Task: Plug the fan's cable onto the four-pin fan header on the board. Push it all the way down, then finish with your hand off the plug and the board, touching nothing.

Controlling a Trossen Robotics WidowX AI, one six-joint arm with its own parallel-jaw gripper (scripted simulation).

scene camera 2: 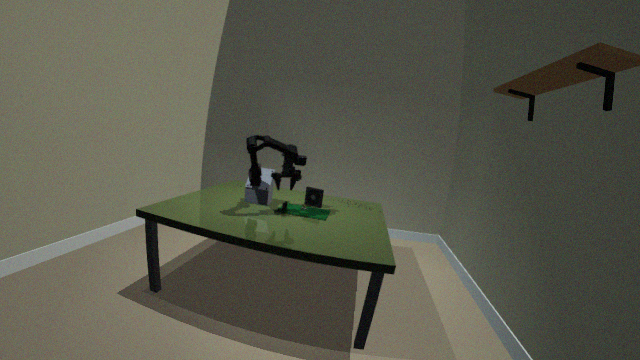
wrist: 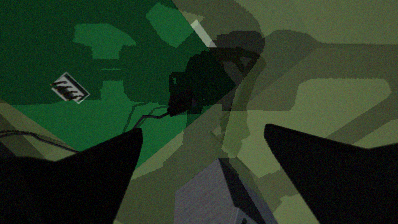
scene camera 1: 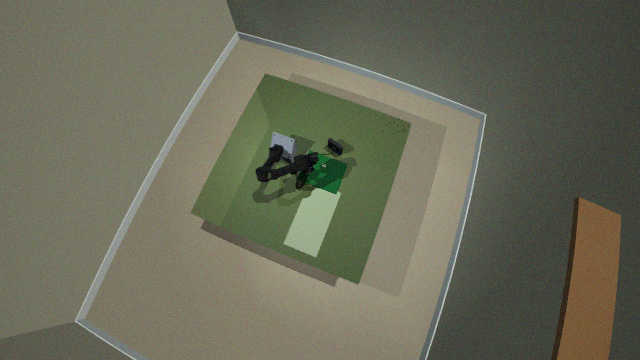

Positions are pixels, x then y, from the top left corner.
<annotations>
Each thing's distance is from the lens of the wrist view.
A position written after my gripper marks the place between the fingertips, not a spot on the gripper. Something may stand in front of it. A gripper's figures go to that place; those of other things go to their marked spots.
my gripper (wrist: 205,131): 0.12 m
green board (wrist: 130,64): 0.23 m
</annotations>
